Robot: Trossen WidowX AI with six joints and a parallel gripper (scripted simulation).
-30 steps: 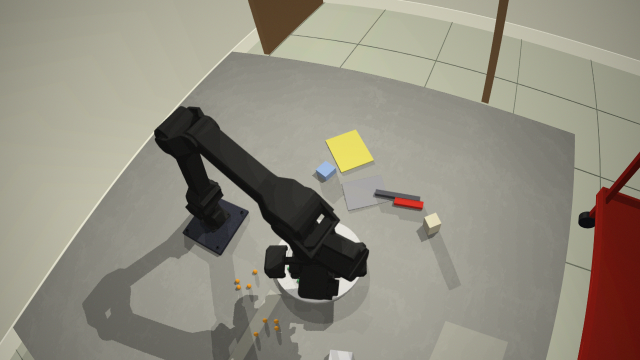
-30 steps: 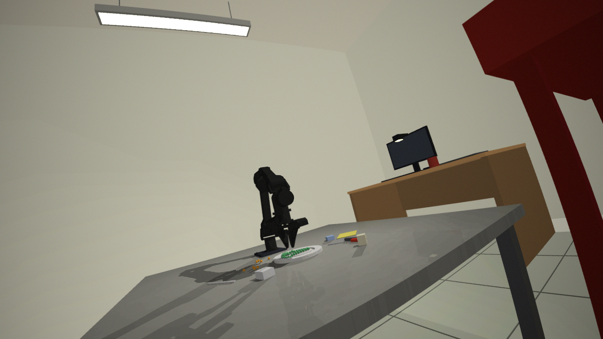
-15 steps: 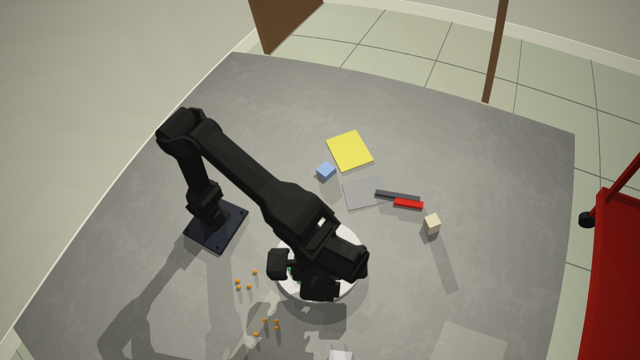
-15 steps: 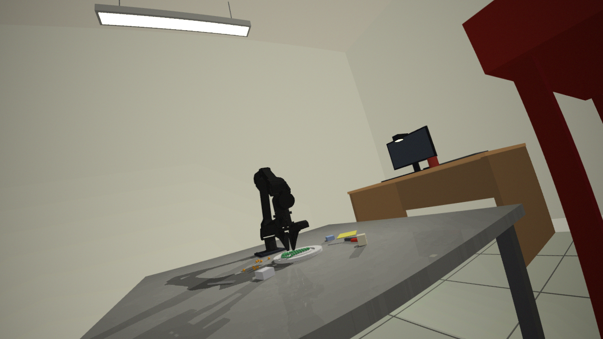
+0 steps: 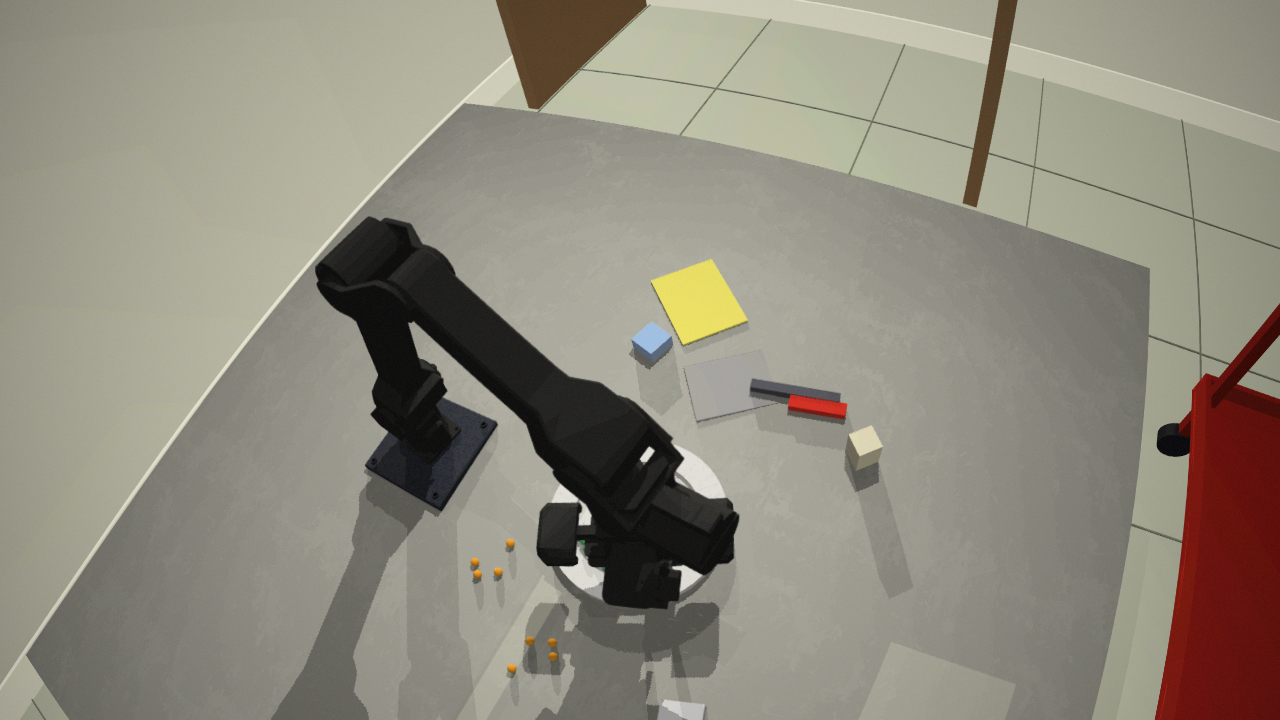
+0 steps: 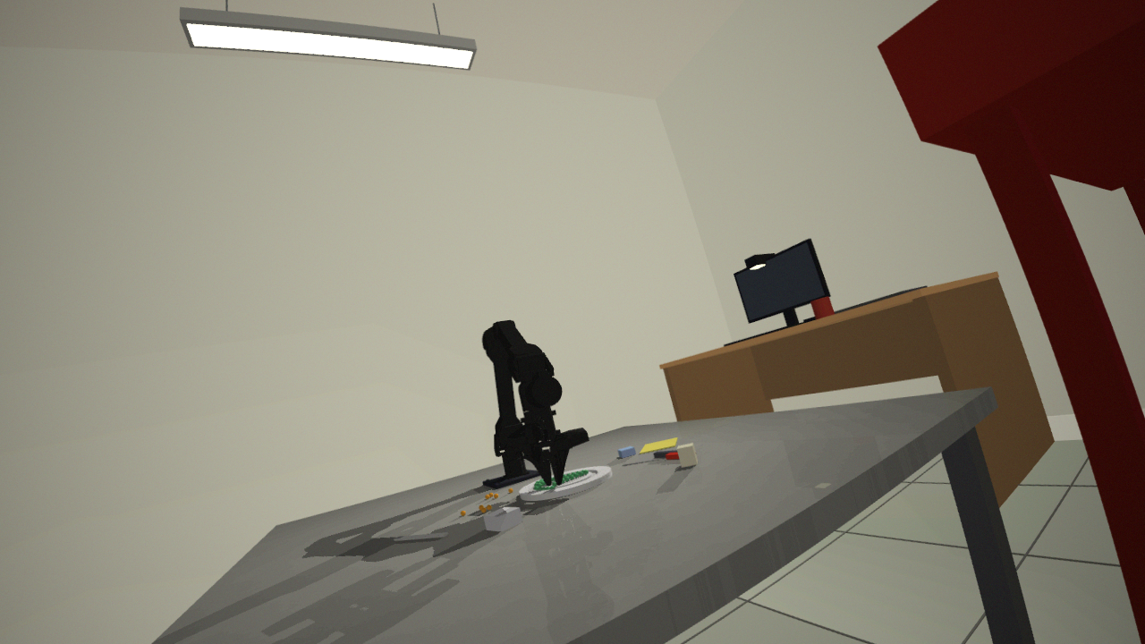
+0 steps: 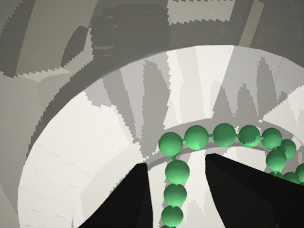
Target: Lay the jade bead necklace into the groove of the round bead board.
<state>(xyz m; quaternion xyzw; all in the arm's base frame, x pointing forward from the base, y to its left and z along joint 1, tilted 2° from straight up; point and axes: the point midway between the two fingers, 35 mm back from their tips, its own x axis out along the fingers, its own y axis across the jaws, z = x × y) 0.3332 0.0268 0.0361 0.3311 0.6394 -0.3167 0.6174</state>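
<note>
Right now the inner disc is 4 cm behind my gripper tip, 3 cm to the left of it and 1 cm below it. Also, from my gripper tip: grey rod 26 cm to the right, 4 cm ahead, 1 cm below; grey sheet 24 cm to the left, 6 cm behind, 2 cm below; bead board 4 cm behind, 3 cm to the left, 1 cm below.
</note>
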